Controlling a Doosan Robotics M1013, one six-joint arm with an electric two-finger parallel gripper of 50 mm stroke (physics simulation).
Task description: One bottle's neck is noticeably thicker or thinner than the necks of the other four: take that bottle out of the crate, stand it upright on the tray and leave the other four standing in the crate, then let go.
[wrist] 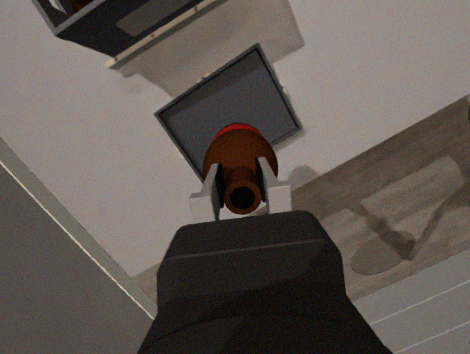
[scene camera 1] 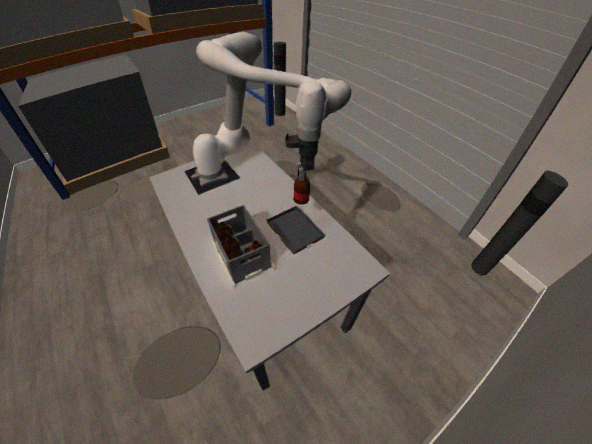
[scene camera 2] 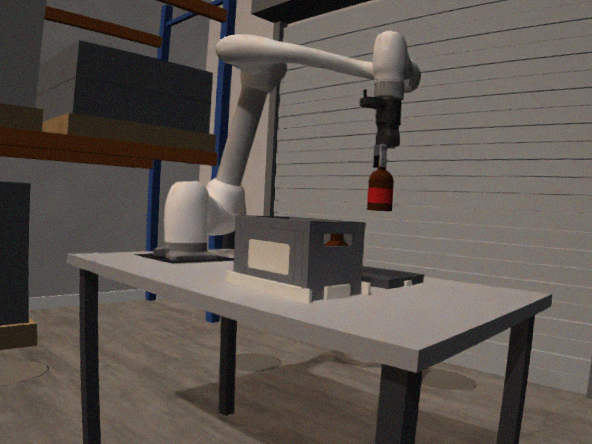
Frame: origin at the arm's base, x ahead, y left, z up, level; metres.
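Seen in the pictures: gripper, fingertip midpoint: (wrist: 239, 173) (scene camera 1: 300, 178) (scene camera 2: 379, 167); arm's base, origin of the base link: (scene camera 1: 211, 174) (scene camera 2: 185, 256).
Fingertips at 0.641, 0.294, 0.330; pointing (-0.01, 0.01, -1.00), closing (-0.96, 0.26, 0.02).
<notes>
Pixels of each thing's top centre, then the offset from my fingertips to it, as dx, dy, dz. Level surfaces: height alone.
- brown bottle with a red label, middle of its top: (wrist: 243, 197) (scene camera 2: 382, 158) (scene camera 1: 302, 172) +0.002, +0.009, +0.026
- tray, middle of its top: (wrist: 229, 121) (scene camera 2: 370, 271) (scene camera 1: 295, 226) +0.005, -0.021, -0.307
- grey crate, middle of its top: (scene camera 2: 298, 218) (scene camera 1: 236, 230) +0.031, -0.324, -0.158
- white table, its level: dz -0.333
My gripper (scene camera 1: 301, 172) (scene camera 2: 380, 161) (wrist: 239, 173) is shut on the neck of a brown bottle with a red label (scene camera 1: 301, 191) (scene camera 2: 380, 192) (wrist: 240, 150). The bottle hangs upright in the air, high above the table and near the tray (scene camera 1: 287, 240) (scene camera 2: 400, 276) (wrist: 225, 100). In the wrist view the bottle covers the tray's lower edge. The grey crate (scene camera 1: 253, 270) (scene camera 2: 275, 229) (wrist: 85, 37) stands beside the tray. Brown bottles (scene camera 1: 227, 240) (scene camera 2: 337, 240) stand inside it, partly hidden by its walls and too small to compare their necks.
The white table (scene camera 1: 300, 300) (scene camera 2: 390, 320) (wrist: 350, 85) carries the arm's base, the crate and the tray. Pale low strips (scene camera 2: 267, 287) (wrist: 155, 35) run along the crate's foot. A blue-and-orange rack with boxes stands behind. Two dark posts (scene camera 1: 520, 222) (scene camera 1: 280, 80) stand on the floor.
</notes>
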